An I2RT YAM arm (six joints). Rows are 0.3 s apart.
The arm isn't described. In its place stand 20 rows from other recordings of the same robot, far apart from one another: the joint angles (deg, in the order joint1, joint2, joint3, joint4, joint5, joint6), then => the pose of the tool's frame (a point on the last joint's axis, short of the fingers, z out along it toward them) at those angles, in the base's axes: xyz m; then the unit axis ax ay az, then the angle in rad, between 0 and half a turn.
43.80 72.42 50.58 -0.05 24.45 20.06 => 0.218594 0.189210 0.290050 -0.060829 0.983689 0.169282 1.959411
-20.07 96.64 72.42 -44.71 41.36 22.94 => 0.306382 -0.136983 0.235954 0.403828 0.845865 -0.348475 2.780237
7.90 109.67 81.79 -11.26 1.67 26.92 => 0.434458 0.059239 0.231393 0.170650 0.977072 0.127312 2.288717
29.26 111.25 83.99 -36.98 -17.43 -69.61 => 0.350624 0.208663 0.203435 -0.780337 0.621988 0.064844 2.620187
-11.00 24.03 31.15 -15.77 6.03 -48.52 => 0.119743 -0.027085 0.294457 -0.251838 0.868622 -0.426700 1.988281
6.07 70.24 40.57 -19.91 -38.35 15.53 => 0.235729 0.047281 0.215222 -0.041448 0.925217 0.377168 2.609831
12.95 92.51 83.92 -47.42 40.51 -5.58 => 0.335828 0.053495 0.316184 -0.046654 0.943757 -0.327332 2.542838
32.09 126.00 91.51 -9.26 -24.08 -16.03 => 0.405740 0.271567 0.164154 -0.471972 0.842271 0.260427 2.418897
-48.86 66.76 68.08 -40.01 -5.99 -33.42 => 0.163837 -0.181898 0.353319 0.105440 0.958050 -0.266501 2.412345
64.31 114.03 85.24 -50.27 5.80 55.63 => 0.173123 0.351586 0.181784 -0.070720 0.995840 0.057458 2.958846
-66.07 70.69 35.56 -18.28 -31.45 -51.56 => 0.110195 -0.202524 0.186939 0.033485 0.990251 -0.135212 2.369350
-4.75 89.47 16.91 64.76 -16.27 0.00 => 0.255349 -0.011209 0.147054 -0.082054 0.991053 0.105264 1.714232
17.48 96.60 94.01 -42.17 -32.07 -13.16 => 0.348923 0.129699 0.351271 -0.361039 0.886961 0.288014 2.405527
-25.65 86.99 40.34 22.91 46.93 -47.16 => 0.266336 -0.156742 0.200589 0.071992 0.812659 -0.578276 2.727440
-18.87 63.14 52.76 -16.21 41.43 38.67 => 0.221907 -0.100741 0.318825 0.646683 0.720263 -0.251042 2.010234
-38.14 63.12 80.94 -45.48 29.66 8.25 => 0.153079 -0.142600 0.432362 0.494916 0.783051 -0.376682 2.259391
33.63 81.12 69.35 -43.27 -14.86 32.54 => 0.239282 0.170125 0.294253 -0.048652 0.961500 0.270465 2.775091
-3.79 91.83 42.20 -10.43 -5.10 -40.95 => 0.287045 -0.015843 0.134719 -0.329289 0.942291 -0.060465 2.625907
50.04 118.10 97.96 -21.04 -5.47 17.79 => 0.304005 0.368098 0.246300 -0.286464 0.915958 0.280998 2.493682
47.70 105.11 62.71 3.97 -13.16 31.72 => 0.260061 0.297847 0.179936 -0.180216 0.911870 0.368803 2.602052
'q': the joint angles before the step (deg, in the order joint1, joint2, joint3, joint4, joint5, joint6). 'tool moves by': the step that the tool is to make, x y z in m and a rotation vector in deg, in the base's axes. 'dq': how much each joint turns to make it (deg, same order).
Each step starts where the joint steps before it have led.
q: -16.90 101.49 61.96 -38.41 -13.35 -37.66
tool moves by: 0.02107 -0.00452 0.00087 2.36 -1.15 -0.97
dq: 0.07 4.00 5.13 -0.30 -2.31 1.63
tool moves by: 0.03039 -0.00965 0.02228 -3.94 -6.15 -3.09
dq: 0.20 2.10 7.31 2.47 2.86 2.65
